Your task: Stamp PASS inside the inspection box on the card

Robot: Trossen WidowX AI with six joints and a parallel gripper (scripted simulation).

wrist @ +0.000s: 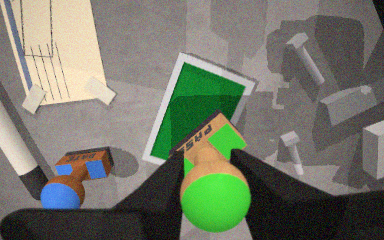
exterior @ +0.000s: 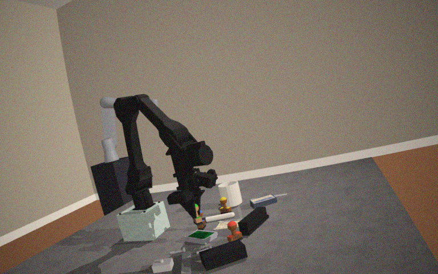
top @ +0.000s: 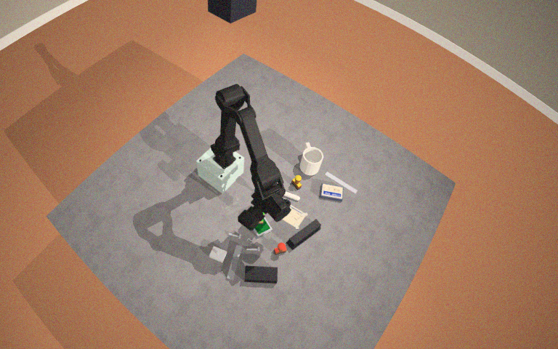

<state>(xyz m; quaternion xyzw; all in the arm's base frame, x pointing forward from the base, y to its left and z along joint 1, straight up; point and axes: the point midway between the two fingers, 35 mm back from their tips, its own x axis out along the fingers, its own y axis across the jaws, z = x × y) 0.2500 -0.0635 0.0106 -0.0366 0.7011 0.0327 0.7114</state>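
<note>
The ink pad is 7 cm below my gripper tip. From my gripper tip the other things lie so: green-knobbed stamp: right at my gripper tip; then red-knobbed stamp: 12 cm ahead, 2 cm to the right, 6 cm below; then blue-knobbed stamp: 5 cm behind, 9 cm to the left, 6 cm below.
</note>
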